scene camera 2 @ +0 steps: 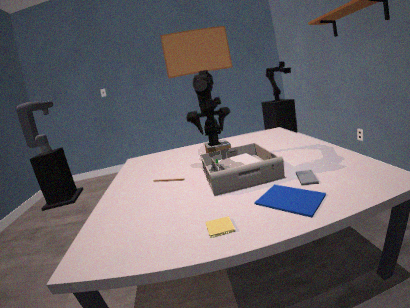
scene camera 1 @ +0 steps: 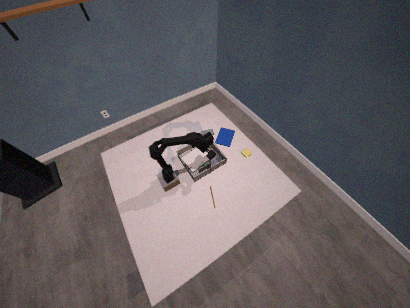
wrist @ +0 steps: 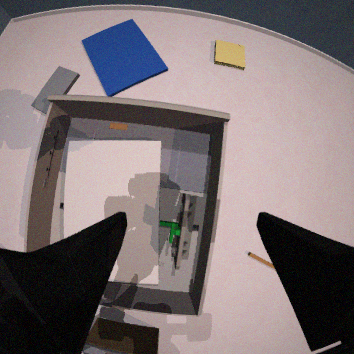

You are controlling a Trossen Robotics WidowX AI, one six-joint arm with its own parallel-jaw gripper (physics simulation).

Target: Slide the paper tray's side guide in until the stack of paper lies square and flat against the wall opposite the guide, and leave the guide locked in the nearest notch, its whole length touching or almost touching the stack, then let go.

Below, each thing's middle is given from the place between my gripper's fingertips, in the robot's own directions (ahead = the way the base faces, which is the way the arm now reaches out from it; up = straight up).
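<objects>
My hand is 120 mm to the right of the white paper stack [wrist: 102, 177], 20 mm past it and 190 mm above it. The blue book [scene camera 2: 303, 202] is a long way ahead of my hand, a good way to the left of it and a good way below it, while the yellow sticky pad [wrist: 226, 53] is well ahead of my hand, some way to the right of it and some way below it. As for the small grey block [wrist: 61, 80], I find it 290 mm to the left of my hand, 250 mm ahead of it and 210 mm below it.
</objects>
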